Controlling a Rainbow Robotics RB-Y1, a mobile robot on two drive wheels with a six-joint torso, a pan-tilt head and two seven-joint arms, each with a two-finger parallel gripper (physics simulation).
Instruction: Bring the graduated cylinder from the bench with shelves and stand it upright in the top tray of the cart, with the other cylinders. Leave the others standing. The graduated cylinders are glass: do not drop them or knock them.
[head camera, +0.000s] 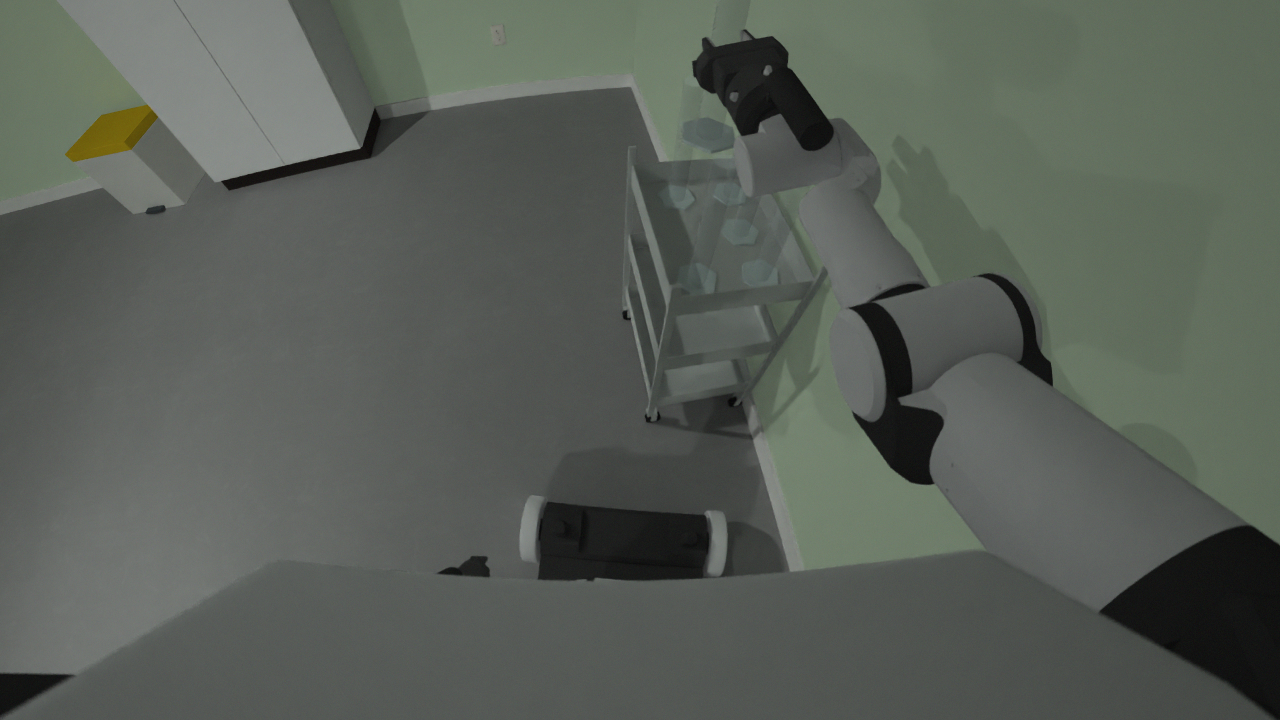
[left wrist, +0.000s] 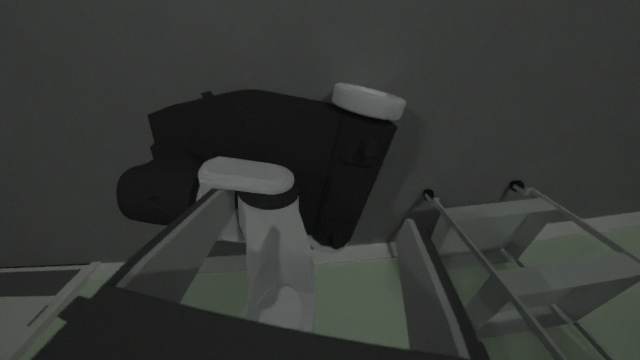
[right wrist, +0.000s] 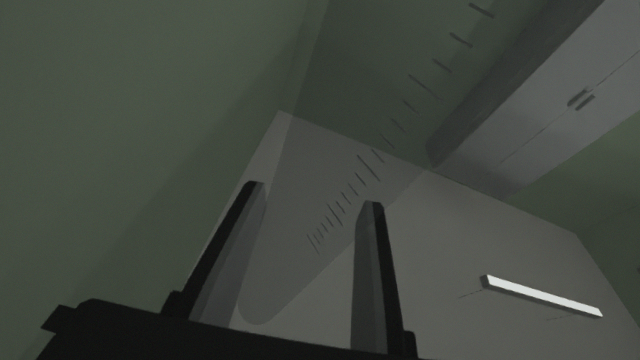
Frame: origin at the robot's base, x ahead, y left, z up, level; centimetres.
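Seen in the pictures: left gripper, fingertip midpoint: (left wrist: 311, 215); right gripper, fingertip midpoint: (head camera: 724, 39) (right wrist: 312, 203); robot's base, link origin: (head camera: 623, 540).
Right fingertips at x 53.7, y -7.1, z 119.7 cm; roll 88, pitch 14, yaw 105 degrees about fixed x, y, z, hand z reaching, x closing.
Observation:
Offsets run from my right fingertips to a thing's middle. "pt": to the spot under its first point.
My right gripper (head camera: 726, 38) (right wrist: 312, 203) is shut on a clear glass graduated cylinder {dx -0.8, dy -0.2, dz +0.5 cm} (head camera: 731, 16) (right wrist: 310, 215), held upright. Its hexagonal base hangs below the fingers, in the air near the far end of the cart in the head view; its exact height over the tray is hard to tell. The grey cart (head camera: 747, 298) (left wrist: 575, 272) stands by the wall. Several clear cylinders stand in its top tray, with bases such as the near left base {pt dx -4.2, dy -3.4, dz -49.7 cm} (head camera: 696, 277), near right base {pt dx -0.6, dy -18.0, dz -50.2 cm} (head camera: 759, 273) and middle base (head camera: 740, 231). My left gripper (left wrist: 311, 215) is open and empty.
The green wall (head camera: 1118, 223) runs close along the cart and my right arm. A white cabinet (head camera: 259, 80) and a yellow-lidded bin (head camera: 111, 132) stand at the upper left in the head view. My wheeled base (head camera: 626, 534) is on the near side of the cart.

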